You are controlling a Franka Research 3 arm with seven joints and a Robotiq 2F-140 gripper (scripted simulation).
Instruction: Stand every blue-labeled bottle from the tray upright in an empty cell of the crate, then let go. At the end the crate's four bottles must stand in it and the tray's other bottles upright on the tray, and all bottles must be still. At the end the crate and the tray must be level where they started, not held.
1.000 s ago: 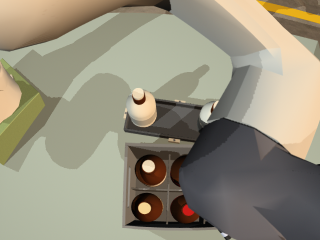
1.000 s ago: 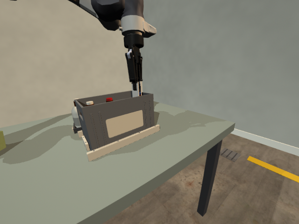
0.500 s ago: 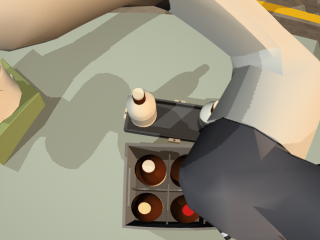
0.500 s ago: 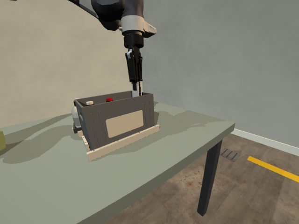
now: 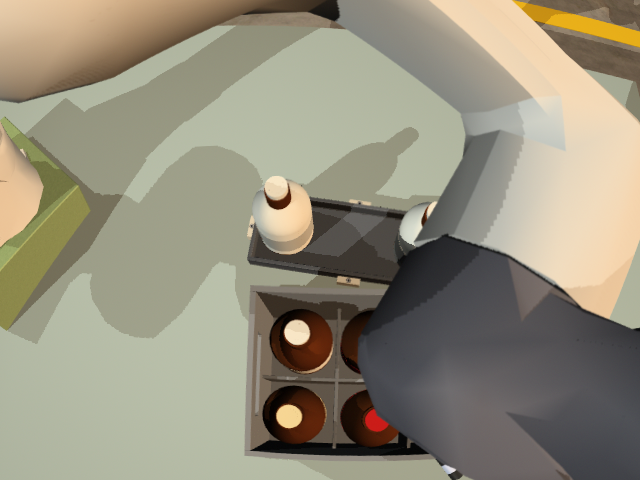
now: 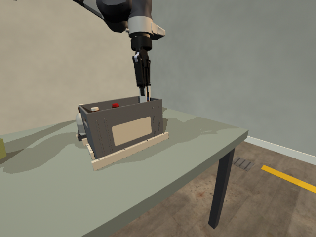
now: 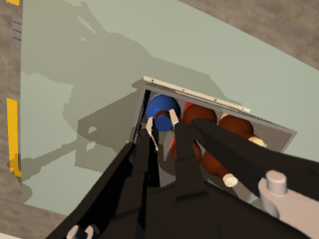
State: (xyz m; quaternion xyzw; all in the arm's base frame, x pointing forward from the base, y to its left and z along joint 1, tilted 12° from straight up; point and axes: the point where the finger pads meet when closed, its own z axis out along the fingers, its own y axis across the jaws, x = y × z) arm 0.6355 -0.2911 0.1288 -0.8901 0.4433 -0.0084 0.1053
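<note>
Right now the blue-labeled bottle is 9 cm below my hand. The rest, counted from my hand: grey crate 9 cm behind, 4 cm to the left, 11 cm below; then cream-labeled bottle 21 cm behind, 25 cm to the left, 11 cm below; then dark tray 11 cm behind, 24 cm to the left, 18 cm below.
</note>
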